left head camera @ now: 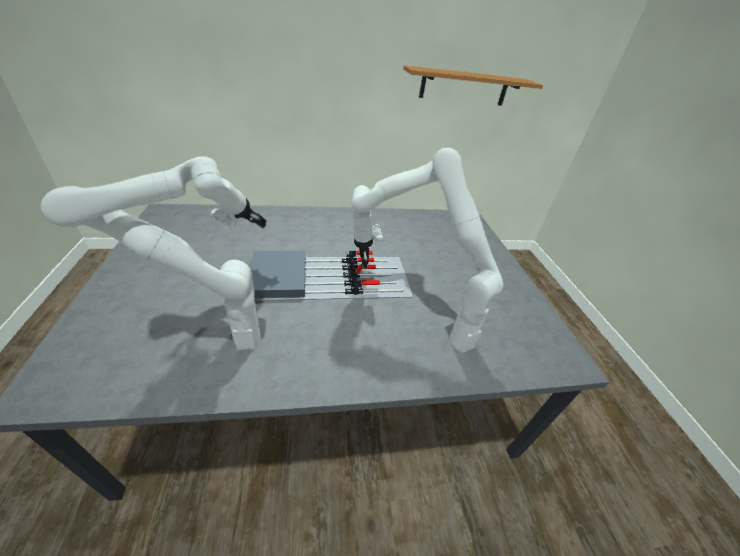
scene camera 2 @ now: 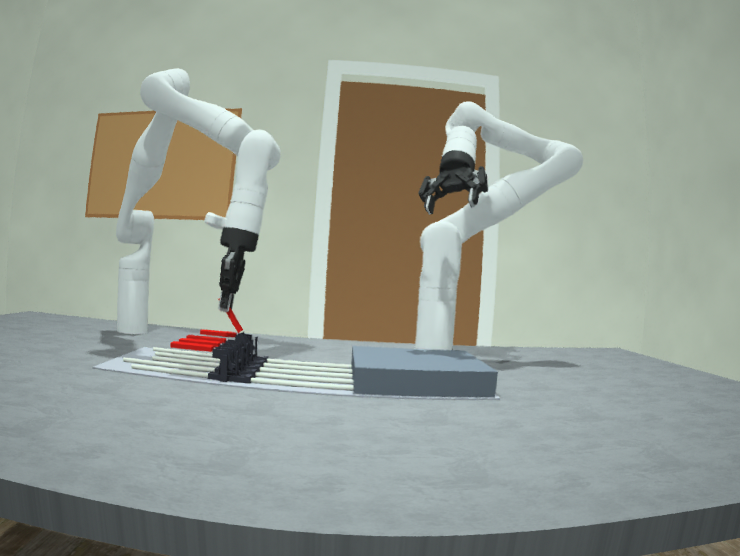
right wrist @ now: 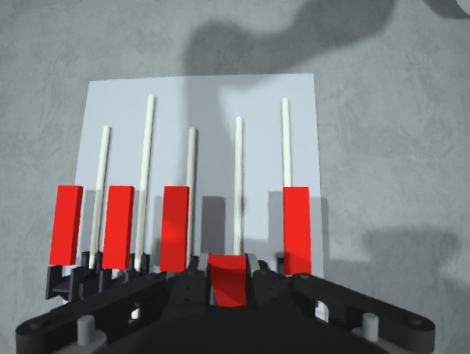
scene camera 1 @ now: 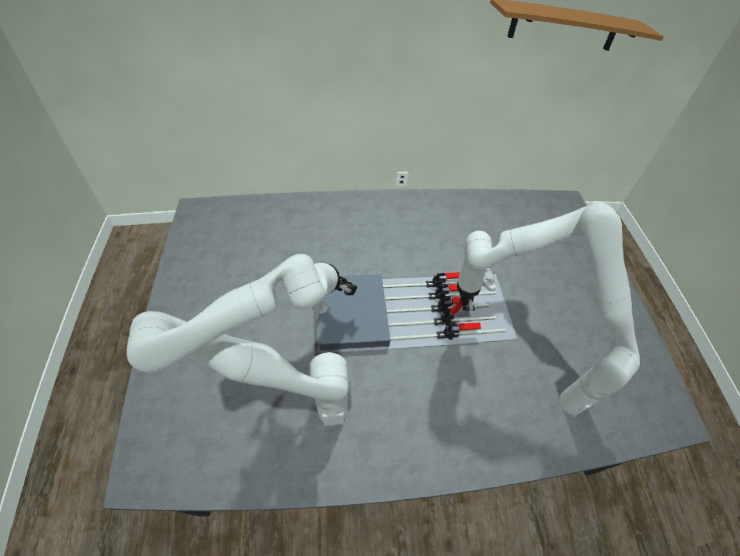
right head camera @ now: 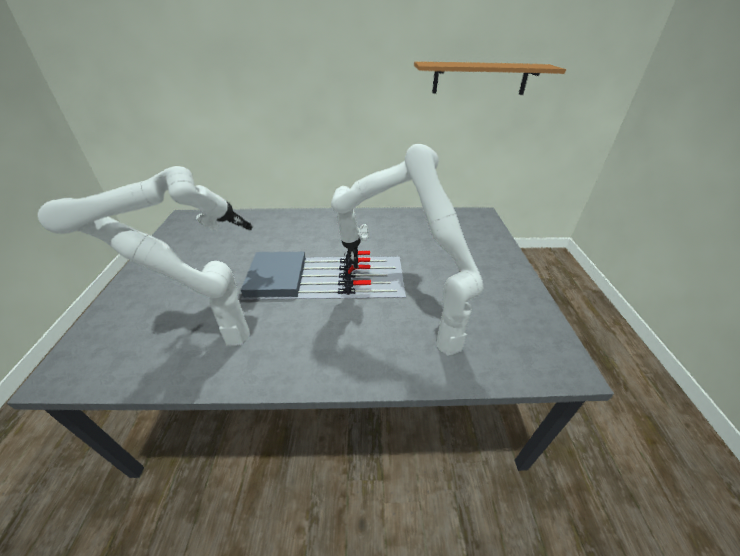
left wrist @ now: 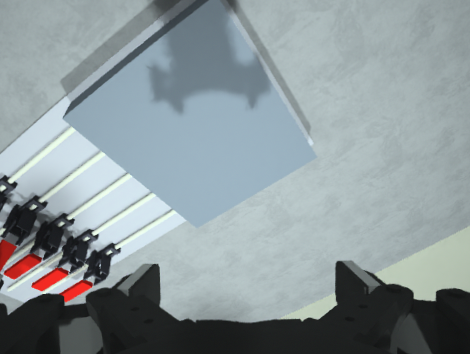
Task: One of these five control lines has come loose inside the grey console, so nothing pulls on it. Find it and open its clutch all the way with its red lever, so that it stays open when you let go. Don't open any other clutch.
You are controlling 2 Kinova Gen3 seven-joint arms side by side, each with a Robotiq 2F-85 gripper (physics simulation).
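Places are measured from the left arm's base along level axes (x right, y back, z down), in millimetres.
Pixels of known places: left gripper, fingertip midpoint: (left head camera: 253, 220) (scene camera 2: 450, 208) (right head camera: 242, 223) (left wrist: 247, 282); right gripper, fingertip midpoint: (left head camera: 364, 265) (scene camera 2: 224, 311) (right wrist: 228, 267) (scene camera 1: 463, 305) (right head camera: 356, 265); left arm's base, origin of the base link: (left head camera: 247, 338) (scene camera 1: 332, 410) (right head camera: 237, 335); right arm's base, origin of the base link: (left head camera: 460, 341) (scene camera 2: 132, 331) (scene camera 1: 571, 401) (right head camera: 448, 344).
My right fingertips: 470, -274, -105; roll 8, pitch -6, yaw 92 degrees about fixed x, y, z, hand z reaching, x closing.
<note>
Ahead of a thing's pixels: the offset from my right fingertips to its top centre, as dx, dy, dz. "pt": to the spot under its first point. Level surfaces: height alone.
The grey console {-370, -70, +58} (left head camera: 278, 273) (scene camera 2: 424, 379) (left wrist: 215, 150) sits at one end of a pale board {pt +188, -144, +102} (right wrist: 120, 100). Five whitish control lines run from it through a row of black clutches {pt -43, -155, +71} (scene camera 2: 233, 361). My right gripper (scene camera 2: 225, 303) (right wrist: 228, 267) is shut on the red lever {-15, +1, -29} (scene camera 2: 235, 321) of the clutch second from the right in the right wrist view. That lever stands raised at a steep tilt. The other levers {+10, -163, +46} (right wrist: 66, 225) {+8, -109, +46} (right wrist: 118, 227) {+5, -54, +46} (right wrist: 175, 227) {+1, +56, +46} (right wrist: 297, 230) lie low, along their lines. My left gripper (scene camera 2: 452, 204) (left wrist: 247, 282) is open and empty, high above the console. The console's inside is hidden.
The grey table {dz +105} (left head camera: 311, 370) carries both arms and the board. The neighbouring levers stand close on both sides of my right fingers. A wooden shelf (left head camera: 472, 75) (right head camera: 489, 67) hangs on the back wall. A brown door (scene camera 2: 400, 209) stands behind the arms in scene camera 2.
</note>
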